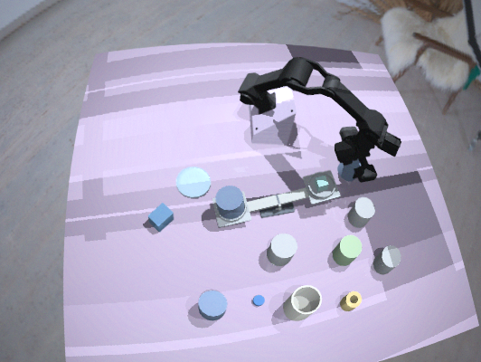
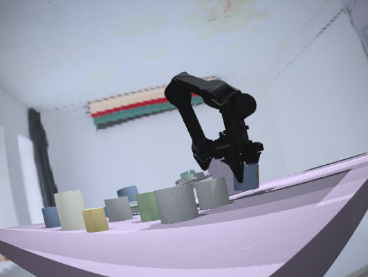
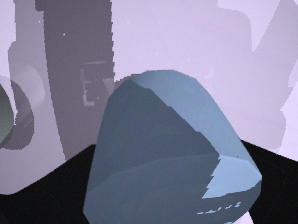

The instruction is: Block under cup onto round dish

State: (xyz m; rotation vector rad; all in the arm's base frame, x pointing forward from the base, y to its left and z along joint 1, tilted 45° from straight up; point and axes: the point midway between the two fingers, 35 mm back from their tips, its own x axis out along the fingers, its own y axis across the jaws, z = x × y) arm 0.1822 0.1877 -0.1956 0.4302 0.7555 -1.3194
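My gripper tip is now 10 cm short of the greenish block, 12 cm to the left of it and 5 cm below it. The rest, counted from my gripper tip: green cylinder (29 cm ahead, 2 cm to the right); yellow ring (43 cm ahead, 2 cm to the right, 2 cm below); balance (13 cm ahead, 24 cm to the right).
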